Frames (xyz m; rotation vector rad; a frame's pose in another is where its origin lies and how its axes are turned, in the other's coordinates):
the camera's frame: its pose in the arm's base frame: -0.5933 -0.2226 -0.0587 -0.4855 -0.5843 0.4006
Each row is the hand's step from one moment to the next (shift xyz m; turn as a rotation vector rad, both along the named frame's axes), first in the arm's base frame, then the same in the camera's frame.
Working: the arm's base frame: its pose in the camera's frame: 0.5865 0.0192 -0.2463 0.4855 0.5843 -0.4006

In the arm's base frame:
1: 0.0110 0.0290 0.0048 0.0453 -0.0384 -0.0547
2: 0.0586 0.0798 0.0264 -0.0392 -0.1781 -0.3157
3: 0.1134 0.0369 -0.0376 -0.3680 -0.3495 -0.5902
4: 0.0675 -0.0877 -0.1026 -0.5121 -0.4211 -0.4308
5: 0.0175 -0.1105 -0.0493 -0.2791 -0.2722 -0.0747
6: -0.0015 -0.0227 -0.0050 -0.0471 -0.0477 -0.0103
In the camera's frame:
1: 0.0245 0.0186 0.0060 -0.0072 -0.0118 -0.0795
2: 0.0948 0.0379 0.0091 -0.2503 0.0335 -0.2629
3: 0.0887 0.0253 -0.0844 -0.7013 0.1140 -0.3180
4: -0.0346 -0.0310 -0.1436 -0.7787 0.0016 -0.1373
5: -0.0613 -0.0672 -0.0817 -0.3773 -0.1200 0.0283
6: -0.0143 -0.0155 -0.0100 -0.0636 -0.0229 0.0059

